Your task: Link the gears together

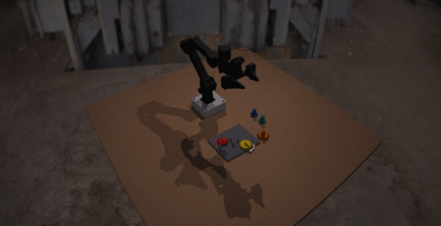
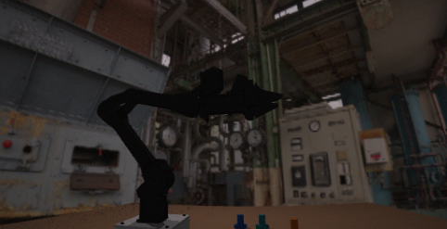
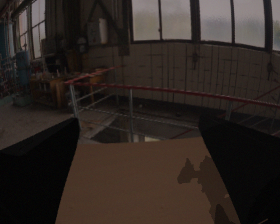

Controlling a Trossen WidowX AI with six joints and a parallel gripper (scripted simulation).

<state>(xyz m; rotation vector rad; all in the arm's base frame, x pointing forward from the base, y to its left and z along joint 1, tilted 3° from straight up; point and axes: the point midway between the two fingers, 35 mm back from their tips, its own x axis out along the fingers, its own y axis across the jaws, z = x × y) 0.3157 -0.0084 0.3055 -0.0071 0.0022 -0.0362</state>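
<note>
Right now the orange gear is 340 mm below my gripper tip, 100 mm to the left of it and 30 mm ahead of it. Round my gripper tip: yellow gear (340 mm below, 30 mm to the right, 20 mm ahead); white arrow (350 mm below, 60 mm ahead, 10 mm to the right); red gear (340 mm below, 100 mm to the right, 70 mm behind).
</note>
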